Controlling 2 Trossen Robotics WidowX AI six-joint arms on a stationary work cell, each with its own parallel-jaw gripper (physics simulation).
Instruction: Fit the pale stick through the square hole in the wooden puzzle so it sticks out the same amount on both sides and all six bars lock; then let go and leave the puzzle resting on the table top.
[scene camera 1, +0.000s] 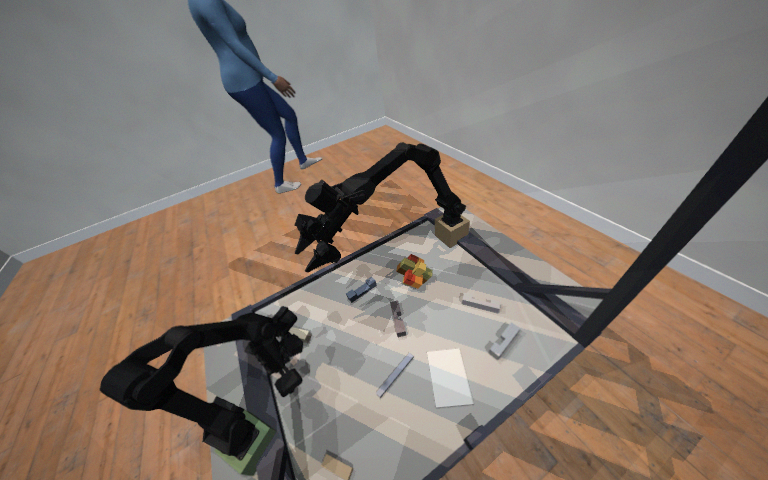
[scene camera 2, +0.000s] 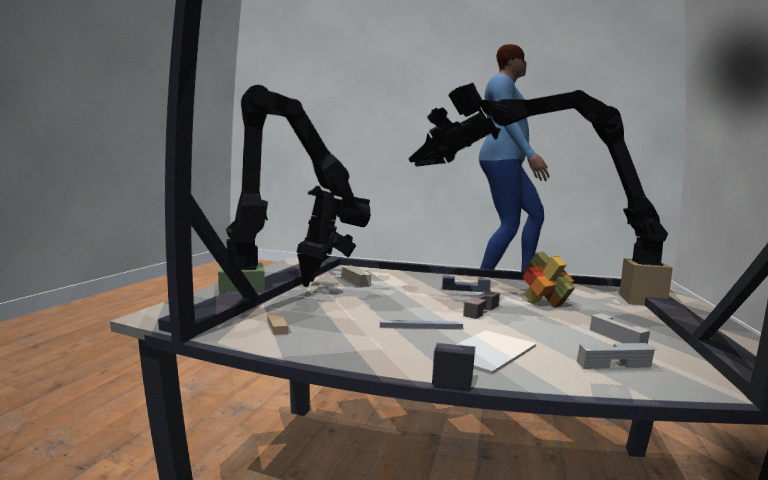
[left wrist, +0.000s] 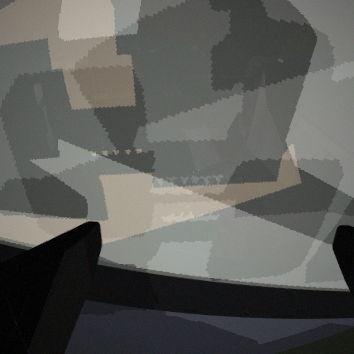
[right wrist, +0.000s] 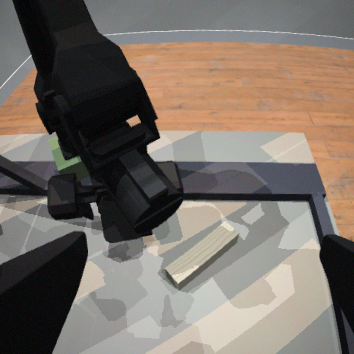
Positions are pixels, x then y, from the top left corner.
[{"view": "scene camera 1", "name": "my left gripper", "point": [284, 381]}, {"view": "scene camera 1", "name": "my right gripper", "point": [300, 262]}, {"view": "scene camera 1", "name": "dark frame post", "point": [734, 167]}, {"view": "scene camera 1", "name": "green arm base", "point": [266, 433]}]
